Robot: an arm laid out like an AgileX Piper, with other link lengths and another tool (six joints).
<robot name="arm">
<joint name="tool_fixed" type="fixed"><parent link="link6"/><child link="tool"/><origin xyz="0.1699 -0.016 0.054" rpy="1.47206 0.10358 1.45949"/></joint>
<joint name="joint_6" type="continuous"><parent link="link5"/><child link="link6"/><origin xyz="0.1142 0 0.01"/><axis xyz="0.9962 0 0.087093"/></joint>
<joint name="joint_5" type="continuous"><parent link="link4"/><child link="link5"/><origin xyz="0 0 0"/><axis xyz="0 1 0"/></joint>
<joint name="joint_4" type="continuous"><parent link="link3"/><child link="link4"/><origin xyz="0.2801 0 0.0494"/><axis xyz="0.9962 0 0.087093"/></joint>
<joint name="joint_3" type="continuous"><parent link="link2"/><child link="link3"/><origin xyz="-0.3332 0 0.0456"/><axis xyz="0 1 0"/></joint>
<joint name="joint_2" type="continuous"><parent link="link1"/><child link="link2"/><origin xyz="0 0 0"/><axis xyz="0 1 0"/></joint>
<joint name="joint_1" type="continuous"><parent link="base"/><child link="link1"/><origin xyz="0 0 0.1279"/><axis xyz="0 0 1"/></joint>
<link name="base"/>
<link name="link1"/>
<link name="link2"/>
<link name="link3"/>
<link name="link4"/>
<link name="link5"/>
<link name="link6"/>
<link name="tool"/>
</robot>
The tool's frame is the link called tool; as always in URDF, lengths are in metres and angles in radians. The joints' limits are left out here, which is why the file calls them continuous.
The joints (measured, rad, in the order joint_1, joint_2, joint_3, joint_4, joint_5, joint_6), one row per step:
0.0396, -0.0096, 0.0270, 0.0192, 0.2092, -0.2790
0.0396, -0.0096, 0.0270, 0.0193, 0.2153, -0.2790
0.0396, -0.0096, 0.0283, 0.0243, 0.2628, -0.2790
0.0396, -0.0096, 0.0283, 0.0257, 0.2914, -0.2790
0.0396, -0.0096, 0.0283, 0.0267, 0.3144, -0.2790
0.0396, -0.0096, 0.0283, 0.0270, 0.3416, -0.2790
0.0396, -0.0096, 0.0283, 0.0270, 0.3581, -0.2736
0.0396, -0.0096, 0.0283, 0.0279, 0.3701, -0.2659
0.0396, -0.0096, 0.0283, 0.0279, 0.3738, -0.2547
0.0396, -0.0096, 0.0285, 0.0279, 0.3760, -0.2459
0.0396, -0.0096, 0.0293, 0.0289, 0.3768, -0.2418
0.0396, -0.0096, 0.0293, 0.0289, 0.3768, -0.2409
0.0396, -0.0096, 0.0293, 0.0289, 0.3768, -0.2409
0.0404, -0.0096, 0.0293, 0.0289, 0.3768, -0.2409
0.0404, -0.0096, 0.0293, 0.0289, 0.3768, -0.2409
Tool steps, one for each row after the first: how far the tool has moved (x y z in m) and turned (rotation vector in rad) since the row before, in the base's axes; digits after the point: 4 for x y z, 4 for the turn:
0.0000, 0.0000, -0.0018, -0.0001, 0.0061, 0.0001
-0.0003, 0.0004, -0.0146, 0.0030, 0.0489, 0.0014
-0.0005, 0.0002, -0.0083, 0.0002, 0.0286, 0.0008
-0.0006, 0.0002, -0.0067, 0.0000, 0.0230, 0.0007
-0.0009, 0.0002, -0.0079, -0.0008, 0.0272, 0.0007
-0.0007, -0.0001, -0.0048, 0.0045, 0.0167, -0.0011
-0.0005, -0.0002, -0.0035, 0.0078, 0.0124, -0.0019
-0.0002, -0.0004, -0.0011, 0.0105, 0.0042, -0.0032
-0.0001, -0.0004, -0.0008, 0.0083, 0.0028, -0.0026
0.0000, -0.0001, -0.0007, 0.0048, 0.0018, -0.0012
0.0000, 0.0000, 0.0000, 0.0009, 0.0000, -0.0003
0.0000, 0.0000, 0.0000, 0.0000, 0.0000, 0.0000
0.0000, 0.0002, 0.0000, 0.0000, 0.0000, 0.0008
0.0000, 0.0000, 0.0000, 0.0000, 0.0000, 0.0000

